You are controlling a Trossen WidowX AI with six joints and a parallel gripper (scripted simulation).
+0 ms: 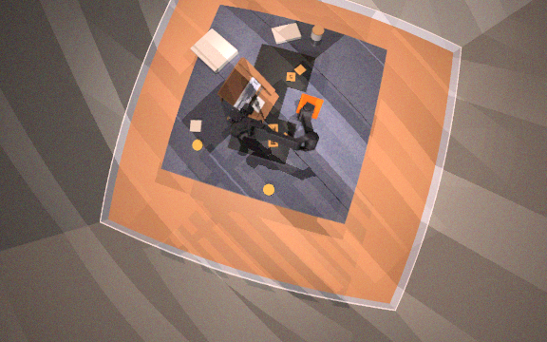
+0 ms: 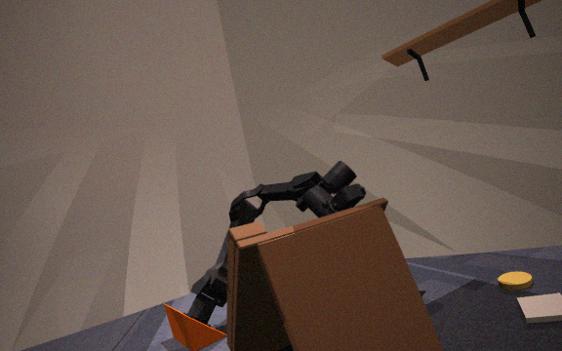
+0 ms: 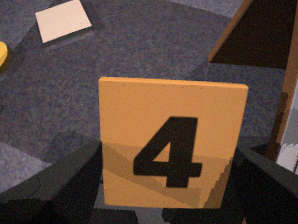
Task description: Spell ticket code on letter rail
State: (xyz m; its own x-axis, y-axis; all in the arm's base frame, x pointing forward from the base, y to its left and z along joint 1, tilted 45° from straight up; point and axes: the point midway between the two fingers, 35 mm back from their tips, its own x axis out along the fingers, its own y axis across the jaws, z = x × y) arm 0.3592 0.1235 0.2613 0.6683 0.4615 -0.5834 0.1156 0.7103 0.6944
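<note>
Now: gripper tip 15 cm to the left of the white ticket, 8 cm above it and 7 cm past it. From my gripper tip the other things lie so: white square: 27 cm ahead, 16 cm below, 12 cm to the left; then orange tile marked 4: right at my gripper tip; then dark mat: 24 cm to the right, 17 cm behind, 16 cm below.
</note>
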